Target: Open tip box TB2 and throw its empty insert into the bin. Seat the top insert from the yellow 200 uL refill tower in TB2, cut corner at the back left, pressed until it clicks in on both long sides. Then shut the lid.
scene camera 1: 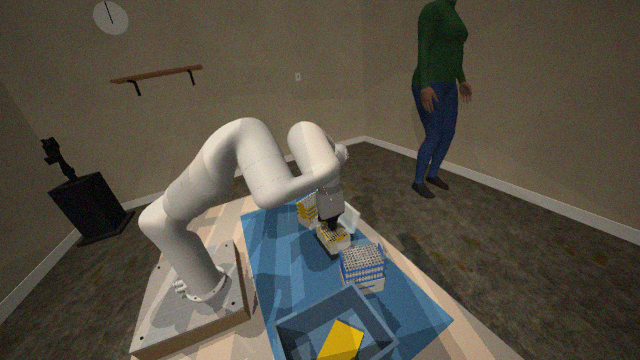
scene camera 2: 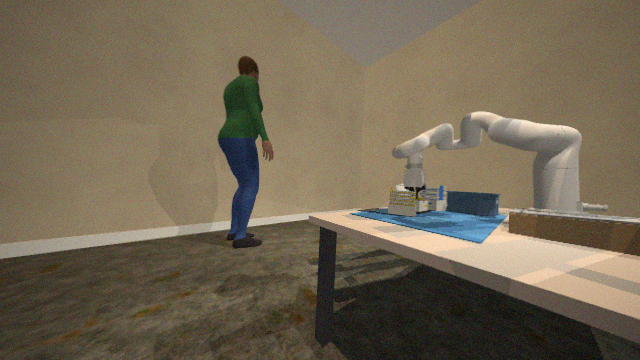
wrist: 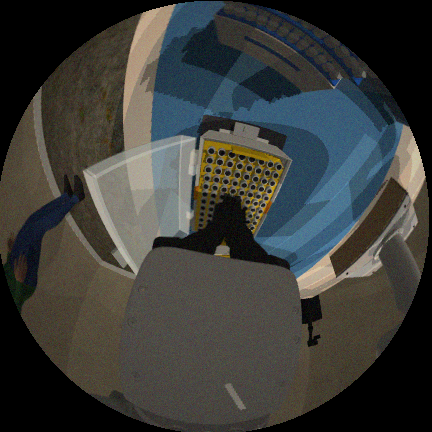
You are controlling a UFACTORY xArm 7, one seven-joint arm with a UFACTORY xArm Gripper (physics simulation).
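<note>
Tip box TB2 (scene camera 1: pixel 334 244) (wrist: pixel 245 131) stands on the blue mat with its clear lid (scene camera 1: pixel 351 218) (wrist: pixel 140 190) swung open to the side. A yellow insert full of tips (wrist: pixel 240 167) lies in the box; whether both long sides are clicked in cannot be told, and the fingers hide its near part. My gripper (scene camera 1: pixel 332 227) (wrist: pixel 228 204) is shut and empty, fingertips low over or on the insert's top. The yellow refill tower (scene camera 1: pixel 307 210) (scene camera 2: pixel 402 201) stands behind the box in scene camera 1. A yellow insert (scene camera 1: pixel 342 341) lies in the grey-blue bin (scene camera 1: pixel 325 312).
A blue refill tower (scene camera 1: pixel 362 267) (wrist: pixel 280 50) stands between TB2 and the bin, close to the box. The bin (scene camera 2: pixel 472 204) also shows in scene camera 2. The arm's base plate (scene camera 1: pixel 192 300) is at the table's other side. A person (scene camera 1: pixel 440 60) (scene camera 2: pixel 243 115) stands beyond the table.
</note>
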